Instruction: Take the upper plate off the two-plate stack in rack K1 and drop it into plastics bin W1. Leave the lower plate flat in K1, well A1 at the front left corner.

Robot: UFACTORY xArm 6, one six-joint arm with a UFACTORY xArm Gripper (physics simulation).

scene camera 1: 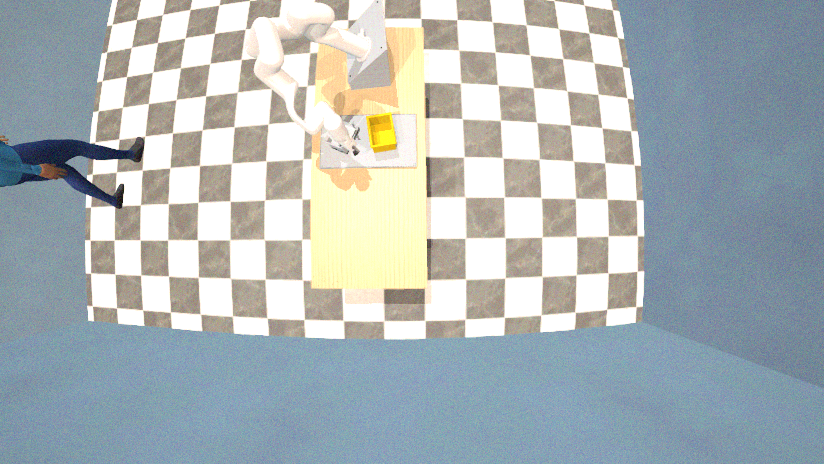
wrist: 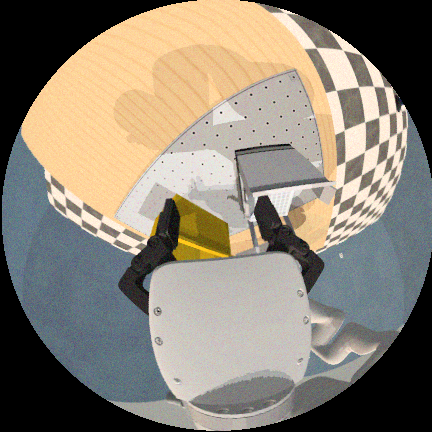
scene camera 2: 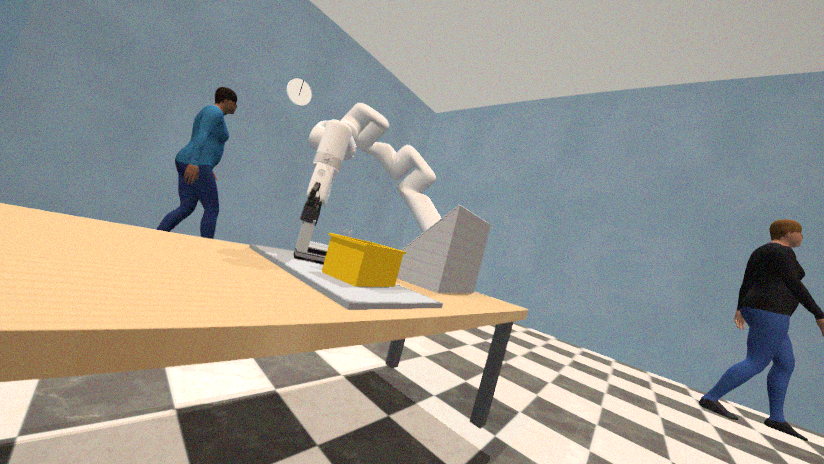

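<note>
A white gridded well plate shows low in the wrist view, beside a grey upright fixture that partly covers it. I cannot tell two plates apart, nor see well A1. My gripper points down close above the fixture, its black fingers wide apart. In the wrist view the right finger overlaps the left part of the plate, and no plate shows held between the fingers. The yellow bin stands beside the fixture, partly behind the left finger.
Bin and fixture stand on a grey perforated board on the wooden table. A large grey wedge-shaped block stands behind the board, near the arm's base. Two people are beyond the table.
</note>
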